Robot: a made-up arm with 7 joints.
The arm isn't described. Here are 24 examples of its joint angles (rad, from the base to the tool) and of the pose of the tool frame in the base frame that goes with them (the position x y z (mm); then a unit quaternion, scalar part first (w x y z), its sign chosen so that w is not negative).
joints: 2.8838 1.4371 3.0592 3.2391 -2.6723 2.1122 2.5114
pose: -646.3 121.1 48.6 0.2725 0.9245 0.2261 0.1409
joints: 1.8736 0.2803 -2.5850 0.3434 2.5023 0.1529 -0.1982
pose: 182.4 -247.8 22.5 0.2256 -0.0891 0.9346 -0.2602
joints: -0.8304 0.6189 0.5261 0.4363 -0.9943 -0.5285 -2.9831
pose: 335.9 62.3 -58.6 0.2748 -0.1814 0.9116 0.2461
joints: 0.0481 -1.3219 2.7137 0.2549 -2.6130 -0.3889 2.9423
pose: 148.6 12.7 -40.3 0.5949 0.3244 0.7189 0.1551
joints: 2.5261 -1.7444 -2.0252 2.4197 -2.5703 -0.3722 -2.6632
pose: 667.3 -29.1 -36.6 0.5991 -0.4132 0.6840 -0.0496
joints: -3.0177 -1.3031 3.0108 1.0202 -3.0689 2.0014 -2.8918
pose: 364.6 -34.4 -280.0 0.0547 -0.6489 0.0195 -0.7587
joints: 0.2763 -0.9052 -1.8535 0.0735 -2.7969 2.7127 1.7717
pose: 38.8 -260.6 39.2 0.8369 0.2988 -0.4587 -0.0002
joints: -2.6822 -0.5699 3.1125 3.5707 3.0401 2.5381 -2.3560
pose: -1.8 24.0 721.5 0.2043 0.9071 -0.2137 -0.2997
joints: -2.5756 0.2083 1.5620 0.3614 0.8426 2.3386 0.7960
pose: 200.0 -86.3 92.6 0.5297 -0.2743 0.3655 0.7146
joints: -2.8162 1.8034 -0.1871 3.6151 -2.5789 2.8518 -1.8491
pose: -465.1 -141.6 315.9 0.5403 0.1411 0.6792 0.4763
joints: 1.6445 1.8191 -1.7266 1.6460 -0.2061 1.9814 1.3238
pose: 448.7 288.8 207.0 0.6476 0.3142 -0.4719 0.5092
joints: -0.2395 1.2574 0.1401 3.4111 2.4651 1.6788 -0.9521
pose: 534.4 -88.0 607.7 0.7072 -0.1279 -0.3895 -0.5761
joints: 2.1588 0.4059 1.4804 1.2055 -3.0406 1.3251 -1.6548
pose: -566.6 -196.5 360.9 0.4544 -0.3598 -0.1606 0.7989
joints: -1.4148 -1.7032 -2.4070 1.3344 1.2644 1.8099 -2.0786
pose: -445.8 88.1 -144.0 0.6638 -0.1064 -0.2364 0.7016
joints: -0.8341 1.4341 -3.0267 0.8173 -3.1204 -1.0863 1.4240
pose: -73.7 28.8 438.3 0.1284 0.3918 -0.7375 -0.5349
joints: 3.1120 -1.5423 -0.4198 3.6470 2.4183 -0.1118 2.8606
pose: 679.7 -38.9 -19.2 0.3967 -0.4981 0.6634 -0.3929
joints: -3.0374 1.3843 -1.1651 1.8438 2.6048 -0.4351 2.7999
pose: -421.3 439.5 98.4 0.2035 -0.2747 0.7247 0.5983
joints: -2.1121 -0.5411 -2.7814 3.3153 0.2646 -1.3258 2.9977
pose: 152.3 44.7 725.8 0.6849 0.4520 -0.2309 0.5228
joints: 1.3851 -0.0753 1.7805 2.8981 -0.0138 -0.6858 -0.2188
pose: 56.1 -53.2 879.1 0.9721 0.0131 0.2149 -0.0930
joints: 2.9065 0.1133 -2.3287 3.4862 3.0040 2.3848 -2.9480
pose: -304.5 -125.6 658.7 0.0633 0.9788 0.1237 -0.1507
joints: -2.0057 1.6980 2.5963 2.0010 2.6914 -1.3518 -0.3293
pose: 47.3 -458.1 397.9 0.7527 0.0293 0.5695 0.3290
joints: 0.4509 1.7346 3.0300 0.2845 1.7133 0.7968 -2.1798
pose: -166.8 -66.0 489.4 0.8262 0.4447 -0.2589 0.2294
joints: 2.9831 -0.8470 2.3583 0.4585 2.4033 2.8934 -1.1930
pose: 208.4 -221.8 -14.7 0.7312 -0.3169 0.2412 -0.5538
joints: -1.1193 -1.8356 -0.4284 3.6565 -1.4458 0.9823 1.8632
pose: -184.2 548.5 -268.3 0.1530 0.8215 -0.3753 -0.4011
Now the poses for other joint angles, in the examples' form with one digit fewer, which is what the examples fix.
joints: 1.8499 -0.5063 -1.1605 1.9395 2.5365 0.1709 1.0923
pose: 495 63 659 0.666 0.115 0.411 0.611
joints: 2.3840 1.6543 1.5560 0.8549 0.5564 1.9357 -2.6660
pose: -215 -292 237 0.409 0.296 0.381 0.774
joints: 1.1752 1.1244 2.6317 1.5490 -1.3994 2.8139 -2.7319
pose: -193 266 536 0.196 -0.919 0.326 -0.106
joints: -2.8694 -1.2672 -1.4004 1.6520 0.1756 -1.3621 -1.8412
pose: 346 469 351 0.121 -0.627 -0.174 -0.749
